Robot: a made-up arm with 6 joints.
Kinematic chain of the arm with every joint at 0, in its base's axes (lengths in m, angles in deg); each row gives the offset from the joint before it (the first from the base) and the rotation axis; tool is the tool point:
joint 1: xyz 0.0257 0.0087 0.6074 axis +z
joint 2: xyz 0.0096 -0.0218 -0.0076 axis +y
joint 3: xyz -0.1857 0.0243 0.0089 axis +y
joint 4: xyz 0.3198 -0.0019 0.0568 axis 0.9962 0 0.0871
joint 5: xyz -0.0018 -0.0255 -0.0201 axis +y
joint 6: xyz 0.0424 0.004 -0.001 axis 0.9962 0 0.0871
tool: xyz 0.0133 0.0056 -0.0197
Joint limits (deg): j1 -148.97..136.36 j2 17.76..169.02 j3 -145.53..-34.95 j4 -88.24..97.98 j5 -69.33..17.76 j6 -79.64..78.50
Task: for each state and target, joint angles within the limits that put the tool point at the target. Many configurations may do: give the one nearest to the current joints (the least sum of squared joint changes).
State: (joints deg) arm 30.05 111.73 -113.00 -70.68 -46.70 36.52
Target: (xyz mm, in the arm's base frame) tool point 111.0 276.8 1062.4
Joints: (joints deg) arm 70.64 96.03 -134.30 -71.23 -50.30 36.15
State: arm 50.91 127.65 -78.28 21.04 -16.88 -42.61
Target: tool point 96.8 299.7 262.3
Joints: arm 79.59 169.02 -90.70 22.75 -22.09 -35.51
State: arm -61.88 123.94 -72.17 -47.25 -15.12 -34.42
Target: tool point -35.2 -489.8 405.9
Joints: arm -92.81 167.88 -121.03 -53.94 -20.44 -37.13
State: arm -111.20 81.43 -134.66 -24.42 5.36 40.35
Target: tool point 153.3 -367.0 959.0
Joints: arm -68.95 106.68 -131.90 -20.91 0.90 42.02
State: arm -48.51 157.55 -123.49 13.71 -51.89 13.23
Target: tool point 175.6 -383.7 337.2
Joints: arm -67.39 166.86 -104.30 14.66 -51.71 12.52
